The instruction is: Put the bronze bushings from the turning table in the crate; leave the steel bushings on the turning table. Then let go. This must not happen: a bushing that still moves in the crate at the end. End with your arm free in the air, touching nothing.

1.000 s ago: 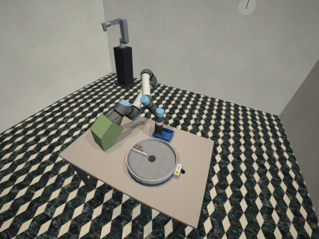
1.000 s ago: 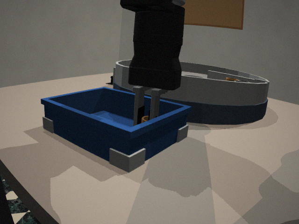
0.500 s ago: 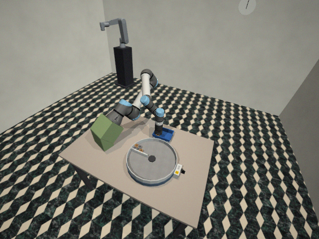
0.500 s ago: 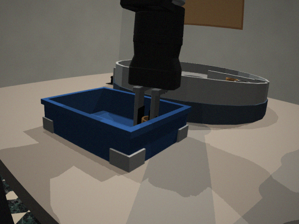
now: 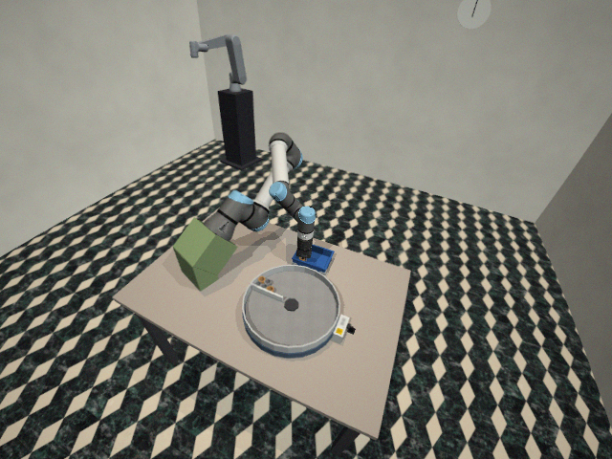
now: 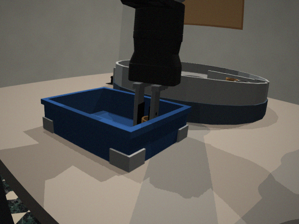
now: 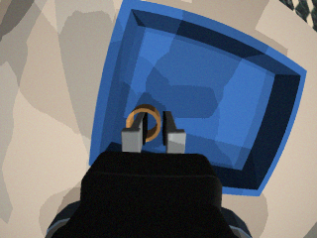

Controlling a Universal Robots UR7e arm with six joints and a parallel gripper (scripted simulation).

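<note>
Now: hand 40 mm short of the blue crate, 30 mm to the right of it and 10 mm above it. Round my hand: turning table (290 mm to the right, 120 mm ahead, 20 mm above).
</note>
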